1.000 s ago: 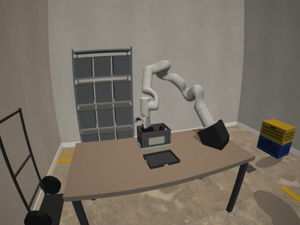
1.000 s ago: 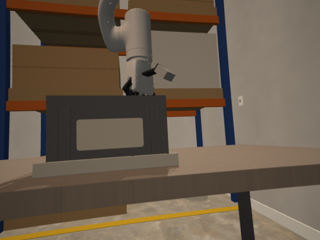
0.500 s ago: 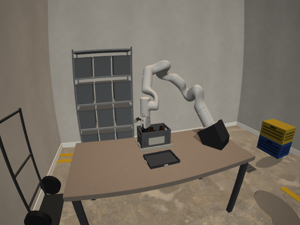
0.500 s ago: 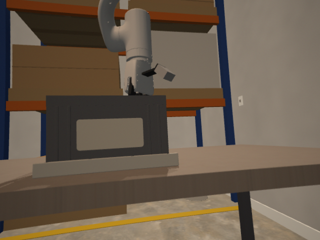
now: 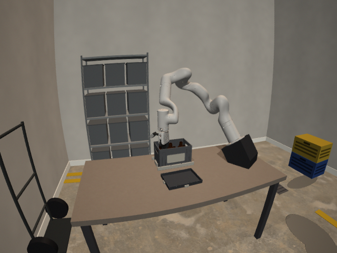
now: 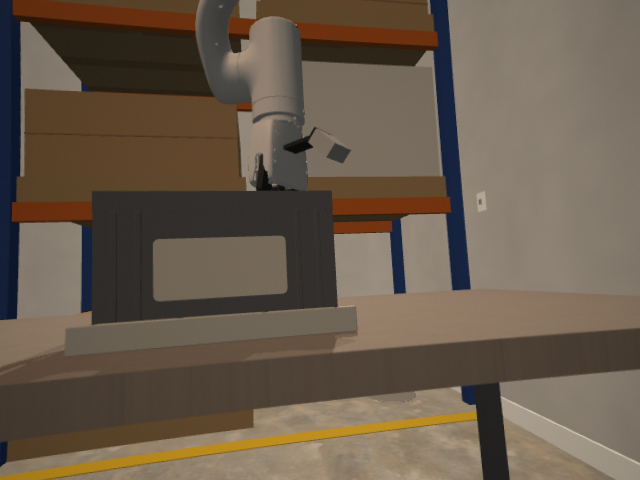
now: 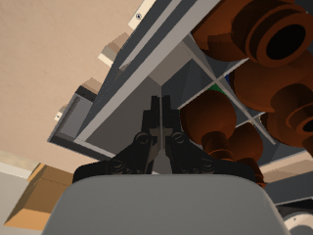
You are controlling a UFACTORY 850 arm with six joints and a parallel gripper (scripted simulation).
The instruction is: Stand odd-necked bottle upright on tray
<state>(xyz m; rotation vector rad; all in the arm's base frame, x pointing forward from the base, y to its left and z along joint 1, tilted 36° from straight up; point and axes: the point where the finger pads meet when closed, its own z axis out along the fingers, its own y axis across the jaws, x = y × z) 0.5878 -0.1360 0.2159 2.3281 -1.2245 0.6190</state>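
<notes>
My hand is 20 cm past the bottle, 4 cm to the left of it and 7 cm above it. From my hand the other things lie so: black tray (25 cm to the left, 15 cm below); then dark grey crate (10 cm behind, 2 cm to the right, 7 cm below).
</notes>
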